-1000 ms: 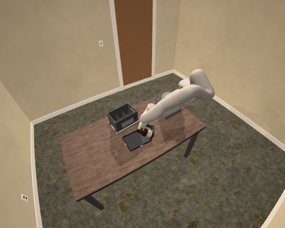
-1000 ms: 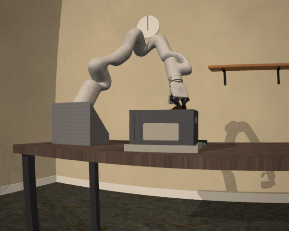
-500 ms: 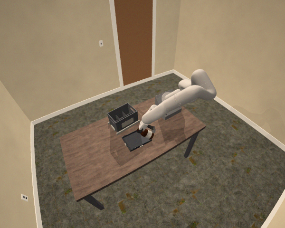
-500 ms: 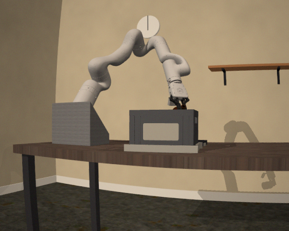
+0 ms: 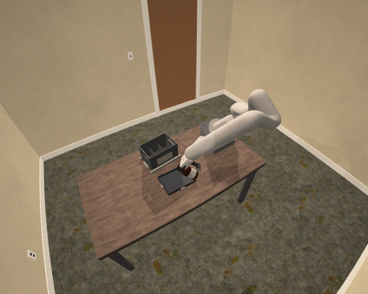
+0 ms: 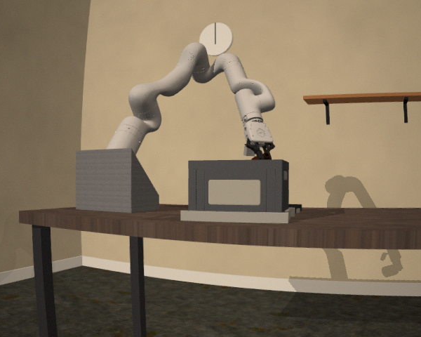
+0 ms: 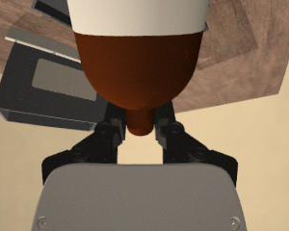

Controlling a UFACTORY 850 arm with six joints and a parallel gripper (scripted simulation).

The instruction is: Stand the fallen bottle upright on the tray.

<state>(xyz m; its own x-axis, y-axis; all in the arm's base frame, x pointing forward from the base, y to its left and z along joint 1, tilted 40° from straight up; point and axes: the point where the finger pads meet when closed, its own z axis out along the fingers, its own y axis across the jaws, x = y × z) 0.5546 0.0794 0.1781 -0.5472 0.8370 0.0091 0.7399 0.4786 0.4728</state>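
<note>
Now: hand 30 mm past the brown bottle, 30 mm to the right of it and 30 mm above it. Also, from my hand: grey crate 10 mm behind, 330 mm to the right, 120 mm below; dark tray 10 mm ahead, 50 mm to the right, 190 mm below.
</note>
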